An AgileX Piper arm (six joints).
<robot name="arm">
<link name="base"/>
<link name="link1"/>
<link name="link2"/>
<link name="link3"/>
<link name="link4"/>
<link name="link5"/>
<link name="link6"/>
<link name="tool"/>
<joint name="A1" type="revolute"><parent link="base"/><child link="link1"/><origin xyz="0.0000 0.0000 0.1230"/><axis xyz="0 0 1"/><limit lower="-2.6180" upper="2.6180"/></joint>
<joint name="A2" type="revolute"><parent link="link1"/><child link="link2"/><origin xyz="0.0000 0.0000 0.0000"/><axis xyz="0 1 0"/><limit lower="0.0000" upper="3.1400"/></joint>
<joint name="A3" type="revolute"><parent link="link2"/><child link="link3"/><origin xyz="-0.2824 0.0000 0.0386"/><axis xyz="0 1 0"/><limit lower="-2.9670" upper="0.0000"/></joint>
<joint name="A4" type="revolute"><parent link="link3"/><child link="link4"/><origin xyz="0.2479 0.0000 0.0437"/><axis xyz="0.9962 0 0.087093"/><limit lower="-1.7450" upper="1.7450"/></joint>
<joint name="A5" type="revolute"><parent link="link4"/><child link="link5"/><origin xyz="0.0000 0.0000 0.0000"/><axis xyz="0 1 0"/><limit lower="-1.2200" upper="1.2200"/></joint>
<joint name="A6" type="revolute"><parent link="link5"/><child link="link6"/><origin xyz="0.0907 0.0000 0.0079"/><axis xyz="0.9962 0 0.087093"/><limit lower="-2.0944" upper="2.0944"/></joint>
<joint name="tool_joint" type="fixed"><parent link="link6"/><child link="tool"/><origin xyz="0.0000 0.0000 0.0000" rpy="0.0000 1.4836 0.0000"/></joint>
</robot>
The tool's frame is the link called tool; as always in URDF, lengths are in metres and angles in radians.
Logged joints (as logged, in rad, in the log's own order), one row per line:
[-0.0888, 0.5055, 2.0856, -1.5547, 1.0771, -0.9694]
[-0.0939, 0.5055, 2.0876, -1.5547, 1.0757, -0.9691]
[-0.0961, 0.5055, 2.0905, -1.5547, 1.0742, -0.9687]
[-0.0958, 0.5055, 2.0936, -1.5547, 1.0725, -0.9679]
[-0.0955, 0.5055, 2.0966, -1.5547, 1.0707, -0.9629]
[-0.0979, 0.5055, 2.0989, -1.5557, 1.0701, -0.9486]
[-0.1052, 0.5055, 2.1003, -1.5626, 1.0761, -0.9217]
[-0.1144, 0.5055, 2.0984, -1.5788, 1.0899, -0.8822]
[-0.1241, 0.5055, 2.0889, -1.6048, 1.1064, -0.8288]
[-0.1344, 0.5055, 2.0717, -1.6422, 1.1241, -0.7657]
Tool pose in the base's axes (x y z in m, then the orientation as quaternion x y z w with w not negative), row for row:
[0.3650, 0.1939, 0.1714, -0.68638, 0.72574, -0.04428, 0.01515]
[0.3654, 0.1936, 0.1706, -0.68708, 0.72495, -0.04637, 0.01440]
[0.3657, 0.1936, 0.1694, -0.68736, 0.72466, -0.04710, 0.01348]
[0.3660, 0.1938, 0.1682, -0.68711, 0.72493, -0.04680, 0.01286]
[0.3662, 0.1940, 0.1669, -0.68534, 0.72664, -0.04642, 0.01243]
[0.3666, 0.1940, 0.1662, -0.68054, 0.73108, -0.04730, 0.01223]
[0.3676, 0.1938, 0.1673, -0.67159, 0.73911, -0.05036, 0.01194]
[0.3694, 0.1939, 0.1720, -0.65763, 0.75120, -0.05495, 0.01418]
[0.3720, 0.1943, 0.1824, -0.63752, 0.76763, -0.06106, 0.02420]
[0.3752, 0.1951, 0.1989, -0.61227, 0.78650, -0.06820, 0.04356]
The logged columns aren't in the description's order. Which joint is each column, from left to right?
Columns, left to right: A4, A1, A2, A3, A5, A6.
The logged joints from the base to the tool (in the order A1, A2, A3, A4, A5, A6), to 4 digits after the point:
[0.5055, 2.0856, -1.5547, -0.0888, 1.0771, -0.9694]
[0.5055, 2.0876, -1.5547, -0.0939, 1.0757, -0.9691]
[0.5055, 2.0905, -1.5547, -0.0961, 1.0742, -0.9687]
[0.5055, 2.0936, -1.5547, -0.0958, 1.0725, -0.9679]
[0.5055, 2.0966, -1.5547, -0.0955, 1.0707, -0.9629]
[0.5055, 2.0989, -1.5557, -0.0979, 1.0701, -0.9486]
[0.5055, 2.1003, -1.5626, -0.1052, 1.0761, -0.9217]
[0.5055, 2.0984, -1.5788, -0.1144, 1.0899, -0.8822]
[0.5055, 2.0889, -1.6048, -0.1241, 1.1064, -0.8288]
[0.5055, 2.0717, -1.6422, -0.1344, 1.1241, -0.7657]

